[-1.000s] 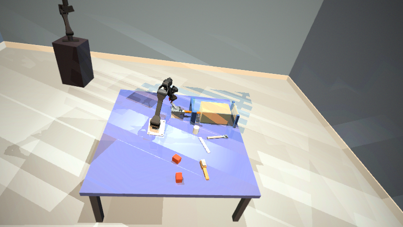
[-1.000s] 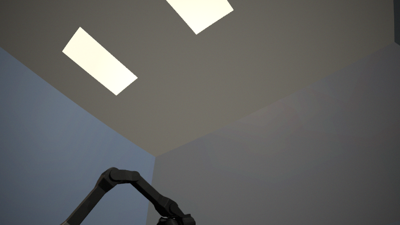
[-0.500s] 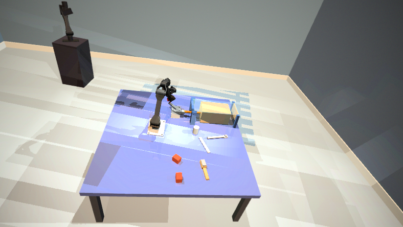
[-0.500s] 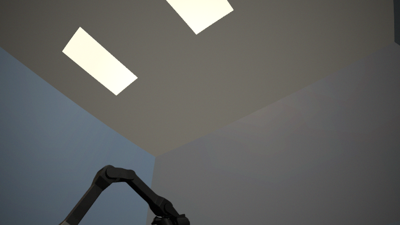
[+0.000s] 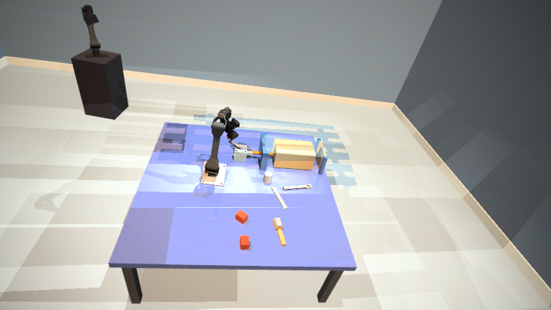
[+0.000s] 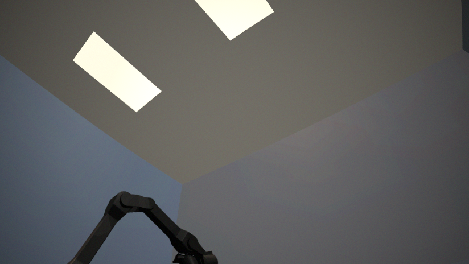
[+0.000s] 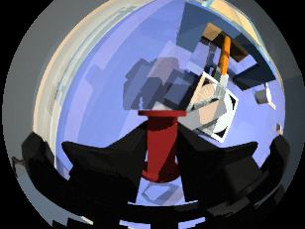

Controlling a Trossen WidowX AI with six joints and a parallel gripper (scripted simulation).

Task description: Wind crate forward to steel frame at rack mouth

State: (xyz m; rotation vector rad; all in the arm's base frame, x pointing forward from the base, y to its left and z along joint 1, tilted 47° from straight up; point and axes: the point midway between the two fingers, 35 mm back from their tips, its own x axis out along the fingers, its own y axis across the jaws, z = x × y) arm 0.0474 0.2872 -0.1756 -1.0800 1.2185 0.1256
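The blue steel frame is 230 mm ahead of my gripper tip, 30 mm to the right of it and 30 mm below it. From my gripper tip the other things lie so: red piece: 10 mm behind, 10 mm to the right; then grey winch: 60 mm ahead, 70 mm to the right, 100 mm below; then winch handle: 20 mm ahead, 30 mm to the right, 30 mm below.
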